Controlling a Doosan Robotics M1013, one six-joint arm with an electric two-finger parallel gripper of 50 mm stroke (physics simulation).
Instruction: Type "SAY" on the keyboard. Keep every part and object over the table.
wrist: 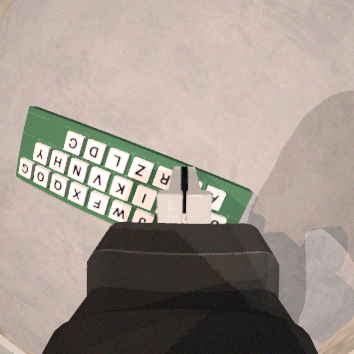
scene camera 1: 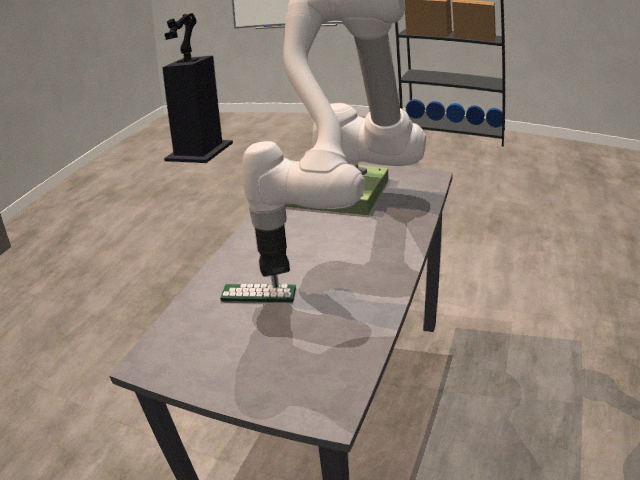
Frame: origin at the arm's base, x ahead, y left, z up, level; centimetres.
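Where they show: gripper, between the fingertips: (wrist: 183,180) (scene camera 1: 275,285).
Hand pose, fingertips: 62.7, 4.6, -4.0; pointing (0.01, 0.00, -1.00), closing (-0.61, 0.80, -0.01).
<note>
Each offset is from my fingertips to the top centre of the thing, as dx, dy, dz. "pt": to the spot under its first point. Level surfaces: height alone.
The green keyboard @(pt +9.1, -11.4, -0.5) (scene camera 1: 224,298) (wrist: 47,122) with white letter keys lies on the table @(dz -1.5) (scene camera 1: 191,351). Its letters appear upside down in the wrist view. My gripper (scene camera 1: 276,286) (wrist: 183,180) is shut and empty, pointing down at the keyboard's right part. In the wrist view its tips overlap the row between the R key @(+0.7, -1.2, +0.0) (wrist: 163,177) and the A key @(-0.3, +2.5, +0.2) (wrist: 216,198). The Y key @(+5.5, -10.7, +0.2) (wrist: 41,153) shows at the left end of the middle row. The S key cannot be made out; the fingers hide several keys. Whether the tips touch a key is unclear.
A green tray-like object (scene camera 1: 379,188) stands on the far part of the table, partly behind the arm. Beyond the table are a black pedestal (scene camera 1: 192,108) with a small black arm (scene camera 1: 186,38) and a shelf rack (scene camera 1: 503,93) with boxes.
</note>
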